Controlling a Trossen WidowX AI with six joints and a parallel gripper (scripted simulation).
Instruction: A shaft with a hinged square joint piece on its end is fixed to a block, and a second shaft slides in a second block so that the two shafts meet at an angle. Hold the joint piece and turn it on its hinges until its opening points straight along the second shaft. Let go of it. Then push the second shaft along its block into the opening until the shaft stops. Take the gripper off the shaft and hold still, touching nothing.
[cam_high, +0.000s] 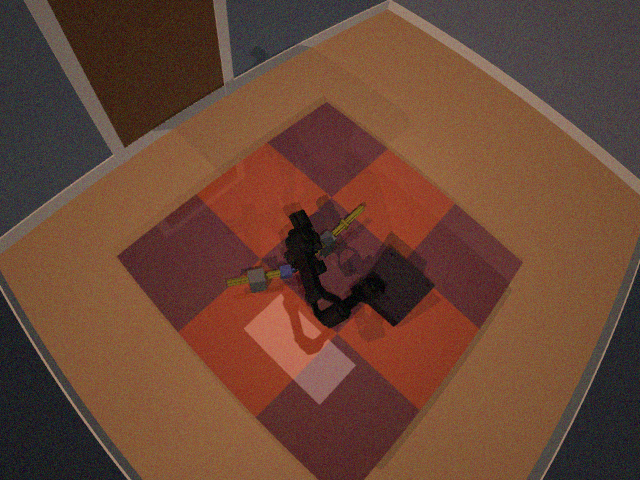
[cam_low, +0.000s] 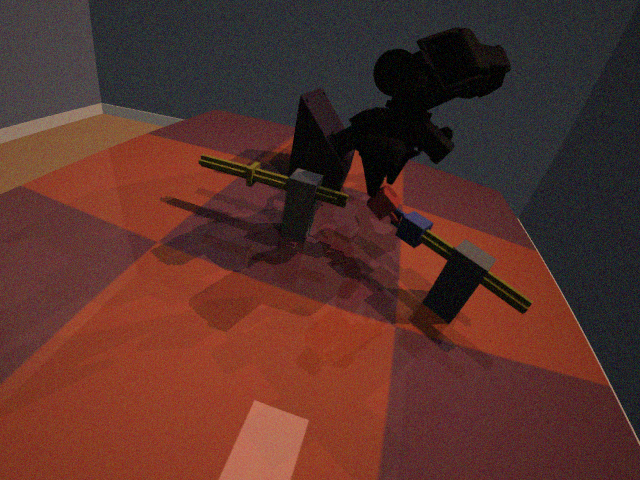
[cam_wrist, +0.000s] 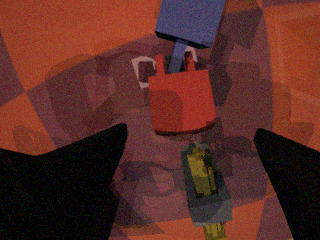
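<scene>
My gripper tip is 20 mm to the right of the red square joint piece and 20 mm above it.
</scene>
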